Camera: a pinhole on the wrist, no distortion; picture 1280 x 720 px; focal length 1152.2 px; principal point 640.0 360.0 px. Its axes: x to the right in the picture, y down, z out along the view. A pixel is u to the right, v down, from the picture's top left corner.
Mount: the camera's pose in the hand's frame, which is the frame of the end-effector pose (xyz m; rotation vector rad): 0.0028 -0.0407 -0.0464 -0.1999 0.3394 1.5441
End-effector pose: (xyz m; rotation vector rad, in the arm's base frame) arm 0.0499 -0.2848 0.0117 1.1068 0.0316 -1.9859
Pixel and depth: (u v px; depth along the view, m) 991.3 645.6 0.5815
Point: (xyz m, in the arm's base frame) -0.0177 -0.6124 0.4654
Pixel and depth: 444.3 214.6 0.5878
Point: -0.3085 -0.6175 0.2656
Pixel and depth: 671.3 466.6 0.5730
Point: -0.1743 -0.5856 0.3690
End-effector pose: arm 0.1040 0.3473 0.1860 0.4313 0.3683 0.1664
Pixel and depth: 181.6 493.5 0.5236
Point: 0.2983 0.0960 0.6020
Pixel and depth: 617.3 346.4 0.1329
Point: 0.1489 0.3227 0.2482
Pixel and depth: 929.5 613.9 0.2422
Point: 0.1320 0.3674 0.3775
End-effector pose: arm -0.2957 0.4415 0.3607 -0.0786 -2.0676 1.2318
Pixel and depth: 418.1 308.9 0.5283
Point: -0.6528 0.1346 0.2308
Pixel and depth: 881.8 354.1 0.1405
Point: -0.3630 0.4103 0.3207
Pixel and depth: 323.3 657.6 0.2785
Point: -0.4072 0.2316 0.2798
